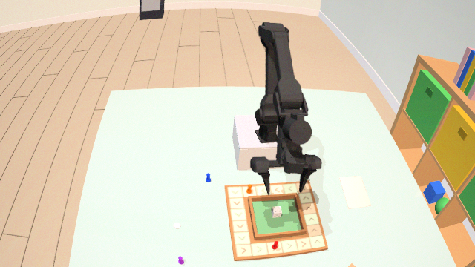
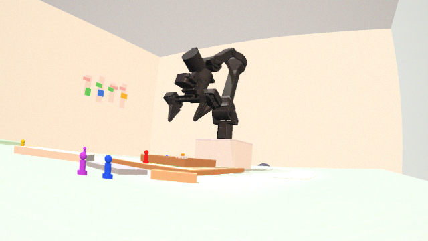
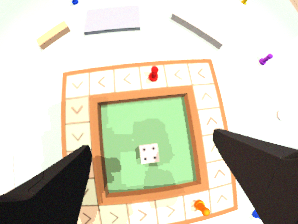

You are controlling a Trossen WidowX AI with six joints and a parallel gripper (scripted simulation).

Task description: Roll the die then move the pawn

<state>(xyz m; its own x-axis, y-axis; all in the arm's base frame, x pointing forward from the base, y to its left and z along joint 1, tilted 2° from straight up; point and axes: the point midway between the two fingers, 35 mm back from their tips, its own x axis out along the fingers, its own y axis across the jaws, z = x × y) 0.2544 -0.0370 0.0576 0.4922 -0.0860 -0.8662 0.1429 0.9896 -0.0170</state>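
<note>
Now: gripper tip 100 mm short of the red pawn, 40 mm to the left of it and 110 mm above it. Also, from my gripper tip: green tray 130 mm below; white die 20 mm behind, 110 mm below; orange pawn 120 mm behind, 50 mm to the right, 110 mm below.
</note>
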